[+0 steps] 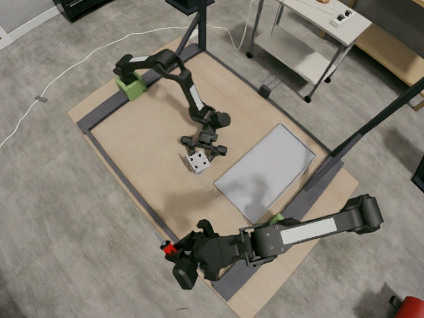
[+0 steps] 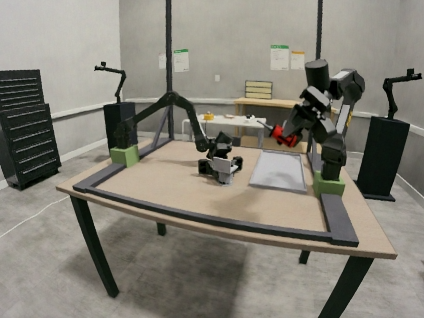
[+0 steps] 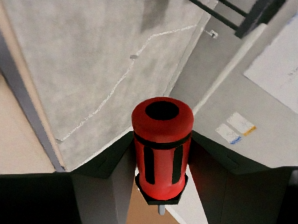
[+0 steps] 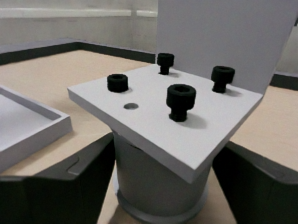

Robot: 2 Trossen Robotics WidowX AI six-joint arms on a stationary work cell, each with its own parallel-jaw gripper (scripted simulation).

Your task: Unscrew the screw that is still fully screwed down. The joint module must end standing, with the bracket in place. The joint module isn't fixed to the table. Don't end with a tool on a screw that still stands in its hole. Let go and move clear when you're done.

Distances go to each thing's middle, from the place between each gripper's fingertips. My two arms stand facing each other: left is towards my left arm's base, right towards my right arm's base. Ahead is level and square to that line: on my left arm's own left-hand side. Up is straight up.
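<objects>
My left hand: 21 cm above the light grey bracket point(image 4: 251, 44), 25 cm past it, 21 cm to the left of it. Counted from my left hand: black screw point(image 4: 180, 98), 21 cm below, 27 cm behind, 22 cm to the right; shallow grey tray point(image 1: 262, 176), 28 cm below, 45 cm behind.
My right hand: 30 mm below the black screw. Counted from my right hand: light grey bracket, 40 mm above, 20 mm ahead, 10 mm to the left; shallow grey tray, 30 mm below, 180 mm behind, 220 mm to the left.
</objects>
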